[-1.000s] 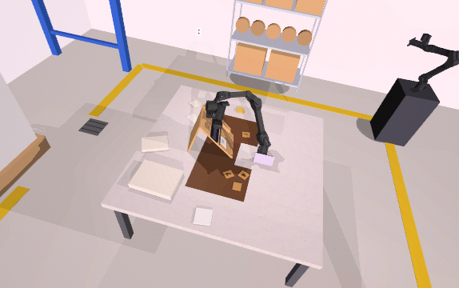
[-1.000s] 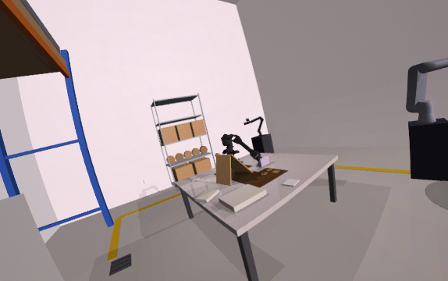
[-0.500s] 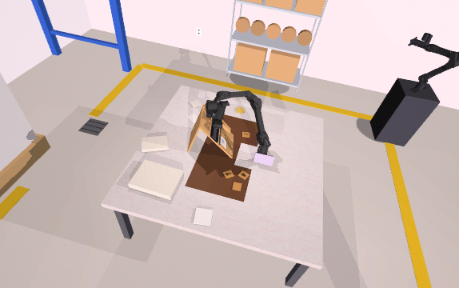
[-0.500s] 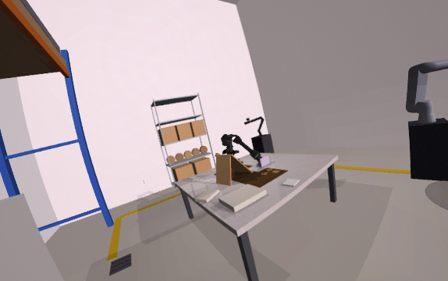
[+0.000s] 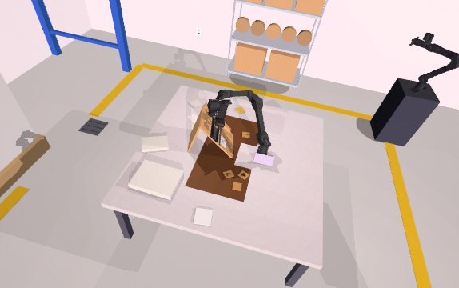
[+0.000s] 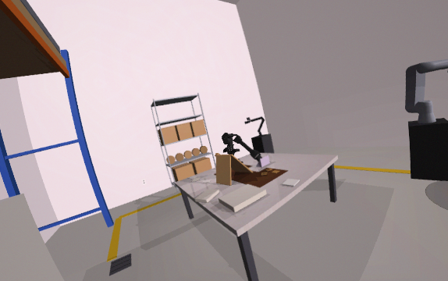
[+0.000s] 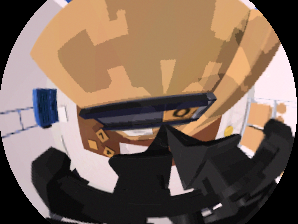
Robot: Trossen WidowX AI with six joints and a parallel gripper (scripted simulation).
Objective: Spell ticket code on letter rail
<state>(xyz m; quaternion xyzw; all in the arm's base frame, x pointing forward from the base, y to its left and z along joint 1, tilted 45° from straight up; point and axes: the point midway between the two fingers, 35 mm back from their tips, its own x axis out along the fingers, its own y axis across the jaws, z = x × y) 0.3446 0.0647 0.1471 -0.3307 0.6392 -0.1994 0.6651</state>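
The tan letter tile lies 140 mm behind my gripper tip, 250 mm to the left of it and 180 mm below it. Also, from my gripper tip: ticket (60 mm behind, 50 mm to the left, 90 mm below); then cream box (290 mm ahead, 420 mm to the left, 170 mm below); then brown mat (140 mm behind, 50 mm to the left, 180 mm below).
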